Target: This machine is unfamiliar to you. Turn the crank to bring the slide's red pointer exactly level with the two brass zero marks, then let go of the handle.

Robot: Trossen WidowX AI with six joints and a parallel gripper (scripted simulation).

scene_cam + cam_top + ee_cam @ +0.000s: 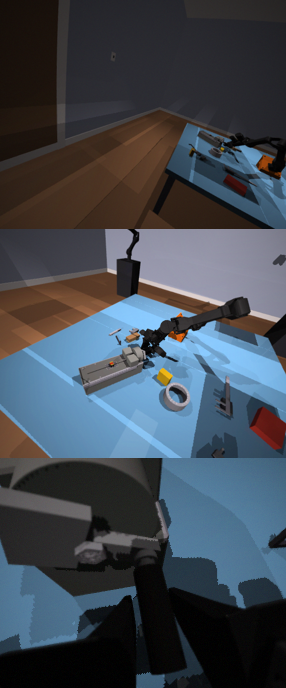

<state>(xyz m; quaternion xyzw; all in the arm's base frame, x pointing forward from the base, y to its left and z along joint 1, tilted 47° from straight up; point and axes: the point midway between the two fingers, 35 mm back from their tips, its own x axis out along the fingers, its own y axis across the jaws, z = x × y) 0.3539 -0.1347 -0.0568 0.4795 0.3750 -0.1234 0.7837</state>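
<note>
Right now my gripper tip is 10 mm past the dark crank handle, 10 mm to the right of it and 30 mm below it. Round my gripper tip: yellow block 60 mm ahead, 150 mm to the left, 20 mm below; then red pointer 150 mm ahead, 70 mm to the right, 30 mm above; then brown block 130 mm behind, 120 mm to the right, 30 mm below.
</note>
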